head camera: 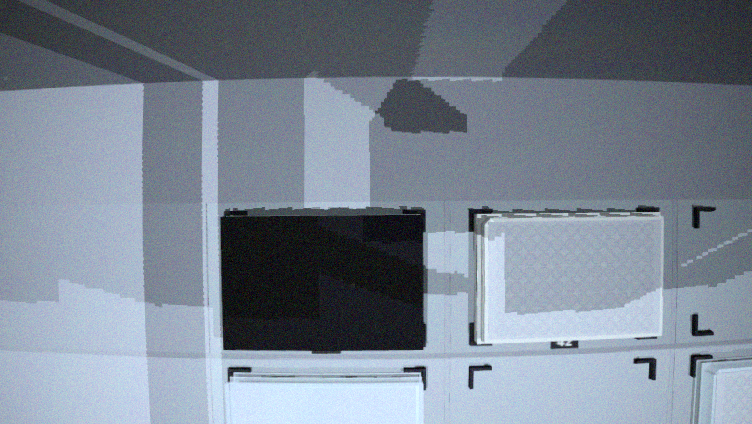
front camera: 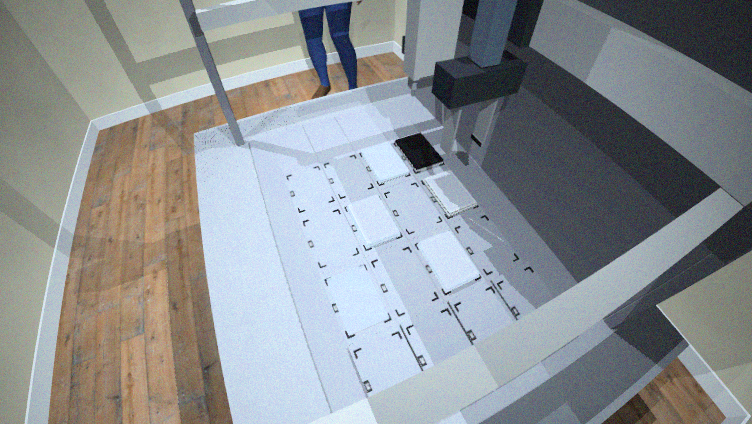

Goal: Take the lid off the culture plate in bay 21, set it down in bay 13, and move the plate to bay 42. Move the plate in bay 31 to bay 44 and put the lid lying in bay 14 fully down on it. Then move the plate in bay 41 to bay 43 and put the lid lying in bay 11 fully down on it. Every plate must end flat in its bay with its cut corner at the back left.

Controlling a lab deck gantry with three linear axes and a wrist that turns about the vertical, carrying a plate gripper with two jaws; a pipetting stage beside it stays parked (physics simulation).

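Frame: origin at the robot's base, x ahead, y left, z up, level; millimetres.
Seen in the pictures: gripper, between the fingertips: [front camera: 461,146]; robot's base, origin of its link: [front camera: 287,177].
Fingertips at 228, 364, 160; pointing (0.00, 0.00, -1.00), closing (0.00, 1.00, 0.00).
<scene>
Pixels of each thing's middle, then the offset from my fingertips to it, as dx, dy, dz.
- culture plate, middle of its body: [head camera: 571,277] [front camera: 449,191] +0, +0, -153
- thin clear lid, middle of its body: [front camera: 356,298] +164, -321, -156
- black plate, middle of its body: [head camera: 322,282] [front camera: 418,150] -164, +0, -147
- pale plate, middle of its body: [front camera: 384,160] -164, -107, -147
- pale labware piece, middle of its body: [front camera: 372,219] +0, -214, -153
- pale piece, middle of its body: [front camera: 447,259] +164, -107, -153
My gripper [front camera: 463,146] is open and empty, its two jaws apart above the deck behind bays 41 and 42. The culture plate [front camera: 451,194] [head camera: 574,279] lies flat in bay 42, its cut corner at the upper left in the head view. A thin clear lid [front camera: 358,299] lies in bay 13. The black plate [front camera: 419,151] [head camera: 323,281] sits flat in bay 41; its corners are too dark to judge. A pale plate [front camera: 386,162] [head camera: 323,402] sits in bay 31. No lid shows in bay 11 or bay 14 in the front view.
A pale labware piece [front camera: 373,221] lies in bay 22. Another pale piece [front camera: 448,260] [head camera: 729,397] lies in bay 33. Black corner marks outline the bays. A grey post [front camera: 218,79] rises at the back left, and a wide pale beam [front camera: 552,284] crosses the front right.
</scene>
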